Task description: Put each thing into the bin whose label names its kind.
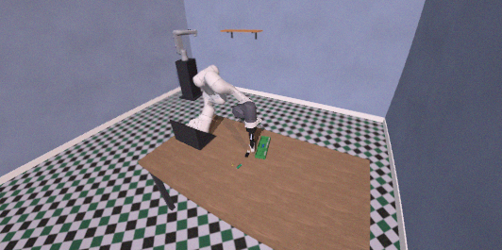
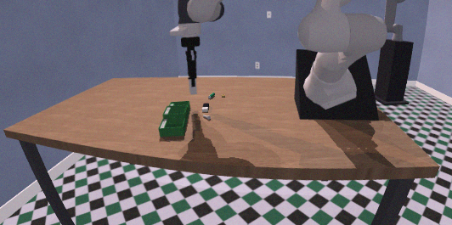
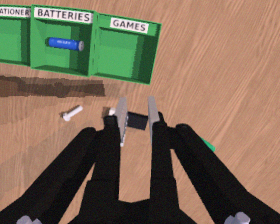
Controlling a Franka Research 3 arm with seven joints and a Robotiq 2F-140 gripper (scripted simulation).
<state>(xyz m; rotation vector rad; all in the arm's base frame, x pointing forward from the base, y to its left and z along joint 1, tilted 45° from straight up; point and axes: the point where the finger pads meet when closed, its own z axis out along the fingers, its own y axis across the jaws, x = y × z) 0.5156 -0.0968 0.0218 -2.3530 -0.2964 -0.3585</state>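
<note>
Right now the green cylinder is 14 cm to the right of my hand, 10 cm below it and 6 cm behind it. Also, from my hand: grey piece: 10 cm to the left, 10 cm below, 7 cm behind; then joined green bins: 12 cm to the left, 8 cm below, 5 cm ahead; then black-and-white block: 10 cm below, 5 cm behind, 1 cm to the left.
</note>
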